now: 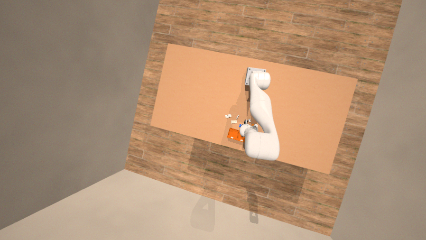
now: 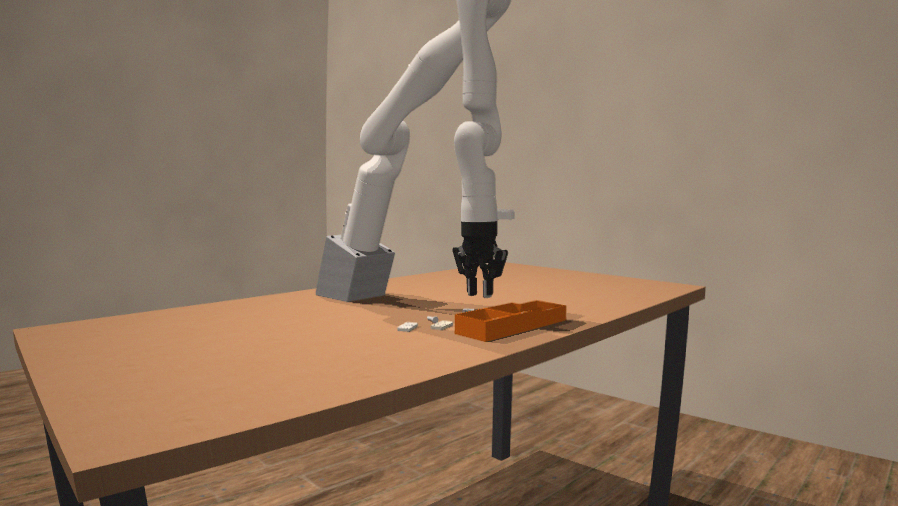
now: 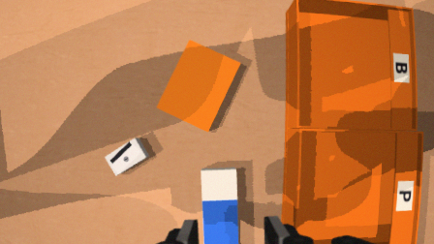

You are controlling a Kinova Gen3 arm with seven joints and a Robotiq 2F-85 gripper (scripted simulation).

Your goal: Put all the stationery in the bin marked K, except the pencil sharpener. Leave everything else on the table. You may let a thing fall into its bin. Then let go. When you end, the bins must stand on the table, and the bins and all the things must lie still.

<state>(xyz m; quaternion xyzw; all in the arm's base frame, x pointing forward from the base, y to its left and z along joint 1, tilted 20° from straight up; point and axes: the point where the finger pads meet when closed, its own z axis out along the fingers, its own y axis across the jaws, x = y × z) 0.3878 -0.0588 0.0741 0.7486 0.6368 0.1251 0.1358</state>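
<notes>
Now: the blue eraser 10 mm to the left of my hand and 70 mm below it. Also, from my hand: orange flat pad 90 mm to the left, 70 mm below; then tray 80 mm ahead, 50 mm below; then pencil sharpener 60 mm behind, 50 mm to the left, 60 mm below.
</notes>
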